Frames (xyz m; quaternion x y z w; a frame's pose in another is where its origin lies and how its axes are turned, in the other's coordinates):
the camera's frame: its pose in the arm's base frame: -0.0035 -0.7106 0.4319 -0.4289 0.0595 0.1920 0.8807
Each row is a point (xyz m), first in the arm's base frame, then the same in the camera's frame.
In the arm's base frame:
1: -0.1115 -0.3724 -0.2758
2: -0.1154 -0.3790 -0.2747
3: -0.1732 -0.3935 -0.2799
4: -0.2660 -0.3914 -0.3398
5: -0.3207 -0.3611 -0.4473
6: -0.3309 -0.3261 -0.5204
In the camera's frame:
1: 0.1886 0.7494 -0.1726
2: 0.1828 0.7464 -0.1768
3: 0.1269 0.7646 -0.1879
4: 0.0583 0.8458 -0.2182
5: 0.0457 0.9627 -0.2585
6: 0.0661 1.0398 -0.2763

